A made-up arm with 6 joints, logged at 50 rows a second.
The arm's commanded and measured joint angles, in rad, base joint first. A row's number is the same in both.
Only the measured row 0 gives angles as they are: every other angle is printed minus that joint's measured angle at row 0.
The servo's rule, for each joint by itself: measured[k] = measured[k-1] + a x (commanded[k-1-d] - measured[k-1]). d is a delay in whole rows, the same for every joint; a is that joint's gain. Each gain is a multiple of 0.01, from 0.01 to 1. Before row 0 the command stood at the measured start. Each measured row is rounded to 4 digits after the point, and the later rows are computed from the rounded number. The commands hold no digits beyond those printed.
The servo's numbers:
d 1
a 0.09 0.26 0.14 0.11 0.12 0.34
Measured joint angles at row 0:
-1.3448, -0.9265, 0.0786, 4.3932, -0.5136, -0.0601
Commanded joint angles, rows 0 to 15:
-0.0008, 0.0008, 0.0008, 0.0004, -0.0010, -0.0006
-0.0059, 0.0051, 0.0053, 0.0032, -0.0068, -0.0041
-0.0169, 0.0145, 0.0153, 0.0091, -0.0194, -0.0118
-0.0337, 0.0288, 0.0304, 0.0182, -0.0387, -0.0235
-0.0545, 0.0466, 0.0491, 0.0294, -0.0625, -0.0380
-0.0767, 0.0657, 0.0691, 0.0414, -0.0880, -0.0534
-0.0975, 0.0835, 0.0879, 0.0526, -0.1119, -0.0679
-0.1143, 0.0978, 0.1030, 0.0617, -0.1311, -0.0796
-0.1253, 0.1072, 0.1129, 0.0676, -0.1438, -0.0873
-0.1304, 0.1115, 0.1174, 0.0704, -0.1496, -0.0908
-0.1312, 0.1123, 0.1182, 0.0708, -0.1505, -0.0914
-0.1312, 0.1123, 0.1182, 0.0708, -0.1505, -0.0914
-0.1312, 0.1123, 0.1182, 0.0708, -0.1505, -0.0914
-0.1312, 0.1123, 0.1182, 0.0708, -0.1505, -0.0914
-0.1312, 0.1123, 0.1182, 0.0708, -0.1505, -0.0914
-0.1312, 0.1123, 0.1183, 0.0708, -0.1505, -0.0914
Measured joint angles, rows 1 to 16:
0.0000, 0.0000, 0.0000, 0.0000, 0.0000, 0.0000
-0.0001, 0.0002, 0.0001, 0.0000, -0.0001, -0.0002
-0.0006, 0.0015, 0.0008, 0.0004, -0.0009, -0.0015
-0.0021, 0.0049, 0.0028, 0.0014, -0.0031, -0.0050
-0.0049, 0.0111, 0.0067, 0.0032, -0.0074, -0.0113
-0.0094, 0.0203, 0.0126, 0.0061, -0.0140, -0.0204
-0.0155, 0.0321, 0.0205, 0.0100, -0.0229, -0.0316
-0.0229, 0.0455, 0.0299, 0.0147, -0.0336, -0.0439
-0.0311, 0.0591, 0.0401, 0.0199, -0.0453, -0.0560
-0.0396, 0.0716, 0.0503, 0.0251, -0.0571, -0.0666
-0.0478, 0.0820, 0.0597, 0.0301, -0.0682, -0.0748
-0.0553, 0.0899, 0.0679, 0.0346, -0.0781, -0.0804
-0.0621, 0.0957, 0.0749, 0.0386, -0.0868, -0.0841
-0.0683, 0.1000, 0.0810, 0.0421, -0.0944, -0.0866
-0.0740, 0.1032, 0.0862, 0.0453, -0.1011, -0.0882
-0.0791, 0.1056, 0.0907, 0.0481, -0.1070, -0.0893

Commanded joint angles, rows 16 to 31:
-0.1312, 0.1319, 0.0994, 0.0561, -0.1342, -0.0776
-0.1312, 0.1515, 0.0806, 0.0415, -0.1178, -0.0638
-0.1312, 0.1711, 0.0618, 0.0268, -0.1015, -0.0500
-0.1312, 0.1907, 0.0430, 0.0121, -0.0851, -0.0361
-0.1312, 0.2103, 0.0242, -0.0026, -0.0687, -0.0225
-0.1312, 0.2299, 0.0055, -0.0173, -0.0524, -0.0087
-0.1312, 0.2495, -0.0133, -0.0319, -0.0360, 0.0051
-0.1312, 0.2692, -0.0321, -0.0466, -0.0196, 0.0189
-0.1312, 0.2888, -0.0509, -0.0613, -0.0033, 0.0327
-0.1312, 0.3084, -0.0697, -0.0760, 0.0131, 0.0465
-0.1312, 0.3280, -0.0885, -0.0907, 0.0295, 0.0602
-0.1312, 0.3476, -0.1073, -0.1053, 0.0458, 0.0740
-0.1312, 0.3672, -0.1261, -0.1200, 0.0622, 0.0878
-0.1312, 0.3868, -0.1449, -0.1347, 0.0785, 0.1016
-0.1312, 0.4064, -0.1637, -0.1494, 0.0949, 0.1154
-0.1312, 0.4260, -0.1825, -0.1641, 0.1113, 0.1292
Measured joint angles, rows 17 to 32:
-0.0838, 0.1073, 0.0946, 0.0506, -0.1122, -0.0900
-0.0881, 0.1137, 0.0953, 0.0512, -0.1148, -0.0858
-0.0920, 0.1235, 0.0932, 0.0501, -0.1152, -0.0783
-0.0955, 0.1359, 0.0888, 0.0475, -0.1136, -0.0687
-0.0987, 0.1501, 0.0824, 0.0436, -0.1102, -0.0576
-0.1016, 0.1658, 0.0743, 0.0385, -0.1052, -0.0457
-0.1043, 0.1825, 0.0647, 0.0324, -0.0989, -0.0331
-0.1067, 0.1999, 0.0538, 0.0253, -0.0914, -0.0201
-0.1089, 0.2179, 0.0418, 0.0174, -0.0828, -0.0068
-0.1109, 0.2363, 0.0288, 0.0087, -0.0733, 0.0066
-0.1127, 0.2550, 0.0150, -0.0006, -0.0629, 0.0202
-0.1144, 0.2740, 0.0005, -0.0105, -0.0518, 0.0338
-0.1159, 0.2931, -0.0146, -0.0209, -0.0401, 0.0475
-0.1173, 0.3124, -0.0302, -0.0318, -0.0278, 0.0612
-0.1186, 0.3317, -0.0463, -0.0431, -0.0150, 0.0749
-0.1197, 0.3511, -0.0627, -0.0548, -0.0018, 0.0887

